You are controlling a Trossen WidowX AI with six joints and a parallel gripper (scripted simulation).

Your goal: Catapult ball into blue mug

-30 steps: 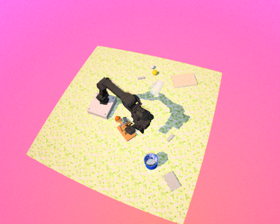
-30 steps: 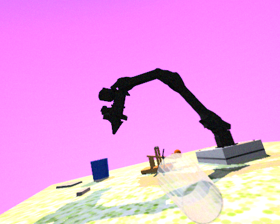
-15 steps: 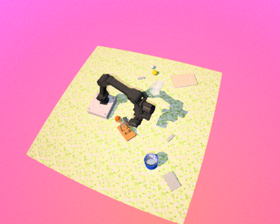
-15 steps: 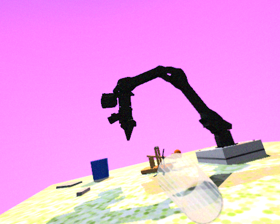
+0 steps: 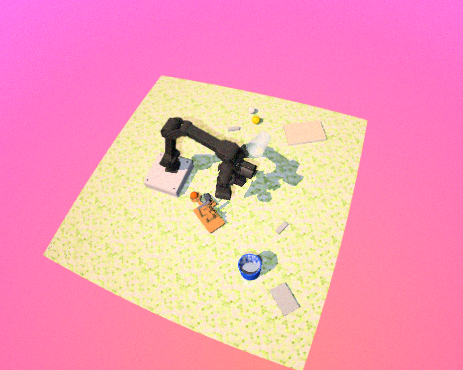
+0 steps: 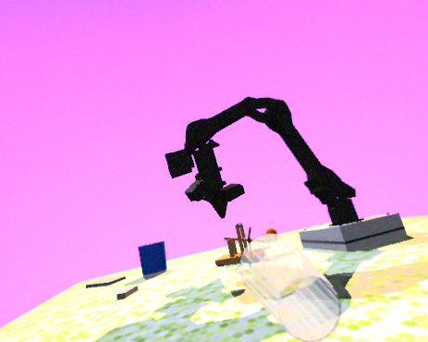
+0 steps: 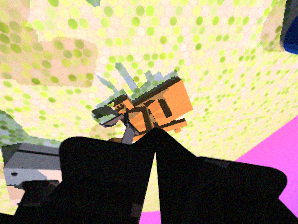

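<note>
My gripper tip is now 140 mm past the orange ball, 10 mm to the right of it and 70 mm above it. Also, from my gripper tip: grey slab (340 mm ahead, 340 mm to the right, 130 mm below); then blue mug (180 mm ahead, 260 mm to the right, 100 mm below); then orange catapult (80 mm behind, 10 mm to the right, 80 mm below).
</note>
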